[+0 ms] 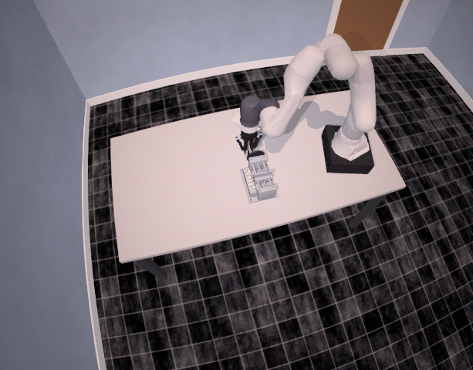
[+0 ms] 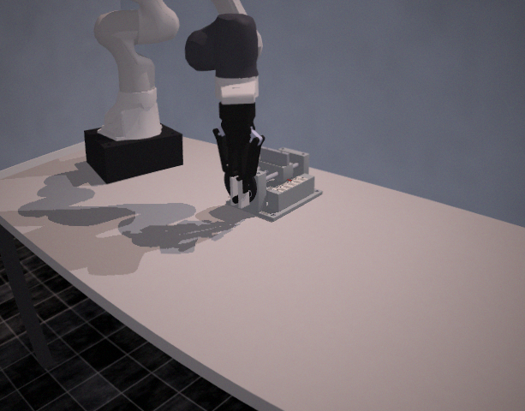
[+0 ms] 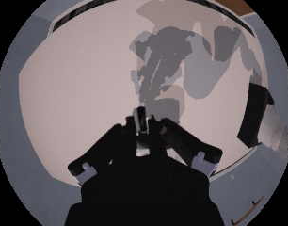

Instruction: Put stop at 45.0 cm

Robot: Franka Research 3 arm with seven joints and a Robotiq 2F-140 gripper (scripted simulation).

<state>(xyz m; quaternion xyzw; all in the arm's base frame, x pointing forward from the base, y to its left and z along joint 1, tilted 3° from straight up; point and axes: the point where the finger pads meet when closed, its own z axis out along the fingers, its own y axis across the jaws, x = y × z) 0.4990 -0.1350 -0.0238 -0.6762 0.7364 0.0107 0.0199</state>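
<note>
Now: hand 1 cm past the black handwheel, 2 cm to the right of it and 1 cm above it. The rest, counted from my hand: grey stop fixture: 1 cm behind, 16 cm to the left, 1 cm above.
</note>
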